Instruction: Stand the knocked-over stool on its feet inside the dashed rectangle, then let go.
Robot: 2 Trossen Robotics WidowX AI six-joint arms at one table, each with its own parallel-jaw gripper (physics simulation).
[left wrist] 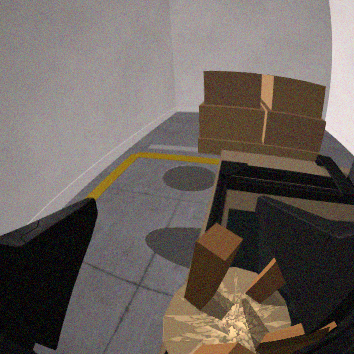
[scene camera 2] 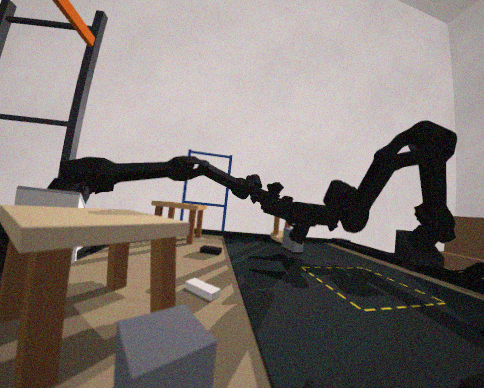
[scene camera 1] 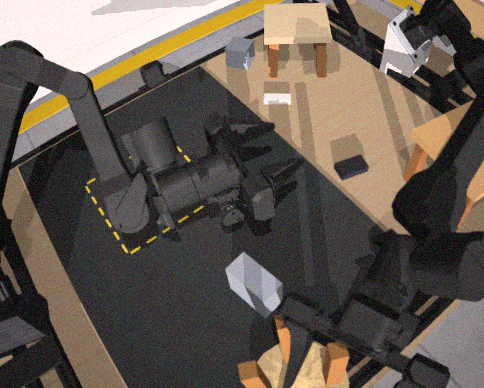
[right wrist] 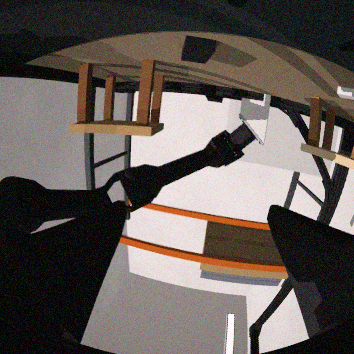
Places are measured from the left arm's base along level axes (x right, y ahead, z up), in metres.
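Pixels of known places: left gripper, between the fingertips: (left wrist: pixel 178 205); right gripper, between the fingertips: (scene camera 2: pixel 262 208) (scene camera 1: pixel 288 142) (right wrist: pixel 199 211); left arm's base, origin of its link: (scene camera 2: pixel 59 206) (scene camera 1: pixel 413 32) (right wrist: pixel 250 129); right arm's base, origin of its link: (scene camera 2: pixel 419 242).
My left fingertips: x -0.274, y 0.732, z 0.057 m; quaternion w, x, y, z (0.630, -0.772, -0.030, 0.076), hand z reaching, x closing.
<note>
Ahead of a thing's pixels: the offset from my left fingertips to its top centre.
The stool {dz -0.024, dx +0.057, dy -0.033 m} (scene camera 1: pixel 317 369) (left wrist: pixel 211 316) has a round tan seat and orange-brown legs. It lies with its legs pointing up at the near edge of the dark mat, far from the yellow dashed rectangle (scene camera 1: pixel 136 249) (scene camera 2: pixel 341 296). Its legs {dz -0.028, dx +0.027, dy -0.072 m} (scene camera 2: pixel 276 225) show small at the back in scene camera 2. My left gripper (scene camera 1: pixel 280 346) (left wrist: pixel 178 205) is open, and one stool leg {dz -0.024, dx +0.020, dy -0.003 m} (left wrist: pixel 211 263) stands between the spread fingers without being gripped. My right gripper (scene camera 1: pixel 298 173) (right wrist: pixel 199 211) is open and empty. It hangs low just beside the rectangle, with its arm stretched across it.
A light grey block {dz -0.083, dx +0.188, dy -0.102 m} (scene camera 1: pixel 253 282) (scene camera 2: pixel 292 243) lies on the mat between the stool and the rectangle. On the wooden top are a small table {dz -0.042, dx +0.484, dy -0.590 m} (scene camera 1: pixel 296 23), a grey cube {dz -0.106, dx +0.586, dy -0.512 m} (scene camera 1: pixel 239 51) (scene camera 2: pixel 163 346), a white block {dz -0.145, dx +0.434, dy -0.457 m} (scene camera 1: pixel 277 98) (scene camera 2: pixel 203 289) and a black block {dz -0.143, dx +0.212, dy -0.397 m} (scene camera 1: pixel 350 166) (scene camera 2: pixel 210 250).
</note>
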